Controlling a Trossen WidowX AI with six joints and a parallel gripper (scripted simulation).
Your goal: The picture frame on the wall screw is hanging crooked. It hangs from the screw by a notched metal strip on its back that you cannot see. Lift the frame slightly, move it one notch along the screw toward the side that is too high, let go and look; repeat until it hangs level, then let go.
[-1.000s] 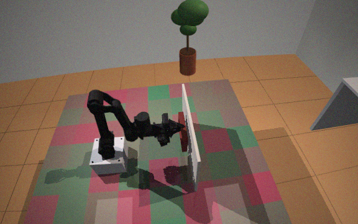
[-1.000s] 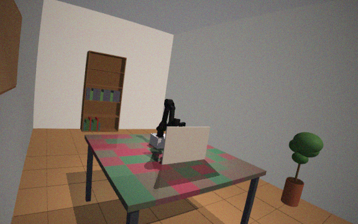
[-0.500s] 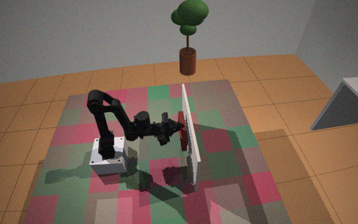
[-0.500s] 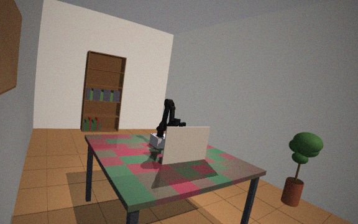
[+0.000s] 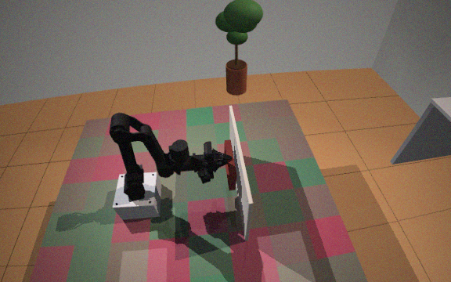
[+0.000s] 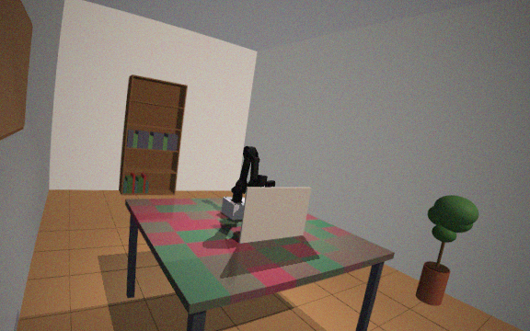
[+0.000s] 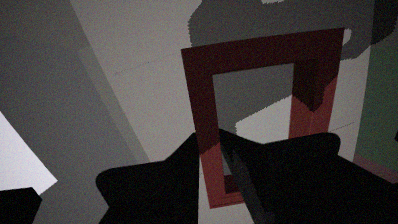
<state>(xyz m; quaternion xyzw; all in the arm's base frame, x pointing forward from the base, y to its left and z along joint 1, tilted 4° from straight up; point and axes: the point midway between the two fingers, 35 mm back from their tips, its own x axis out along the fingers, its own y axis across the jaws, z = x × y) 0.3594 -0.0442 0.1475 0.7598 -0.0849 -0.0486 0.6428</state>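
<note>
My gripper tip is 1 cm to the right of the picture frame and 5 cm above it. From my gripper tip the other things lie so: wall panel 2 cm ahead, 1 cm to the right, 7 cm below.
</note>
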